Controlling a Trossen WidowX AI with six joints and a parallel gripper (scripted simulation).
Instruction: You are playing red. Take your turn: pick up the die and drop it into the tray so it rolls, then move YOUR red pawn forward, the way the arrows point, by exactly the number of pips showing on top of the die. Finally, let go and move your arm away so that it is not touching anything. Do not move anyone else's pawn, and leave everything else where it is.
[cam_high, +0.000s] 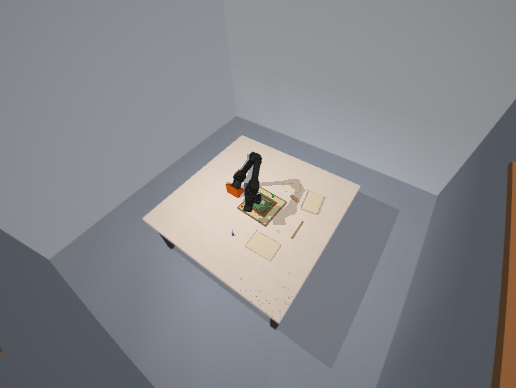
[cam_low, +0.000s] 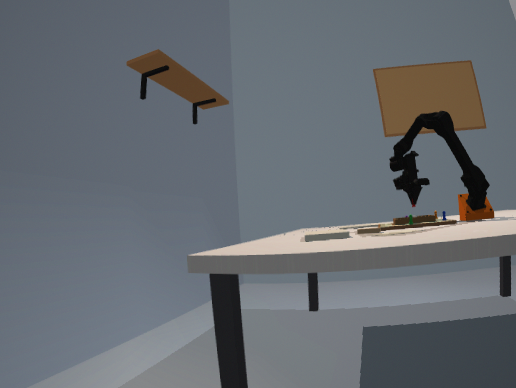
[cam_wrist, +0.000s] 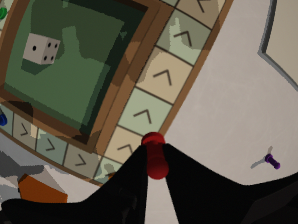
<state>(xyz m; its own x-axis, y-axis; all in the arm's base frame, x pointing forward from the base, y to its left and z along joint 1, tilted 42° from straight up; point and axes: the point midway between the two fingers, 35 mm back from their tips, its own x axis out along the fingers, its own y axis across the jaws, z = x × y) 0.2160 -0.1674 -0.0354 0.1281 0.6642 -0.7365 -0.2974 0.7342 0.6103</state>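
Now: the green tray 40 mm ahead of my gripper tip, 110 mm to the left of it and 80 mm below it. Round my gripper tip: red pawn (10 mm above); white die (40 mm ahead, 120 mm to the left, 60 mm below); blue pawn (60 mm behind, 200 mm to the left, 50 mm below).
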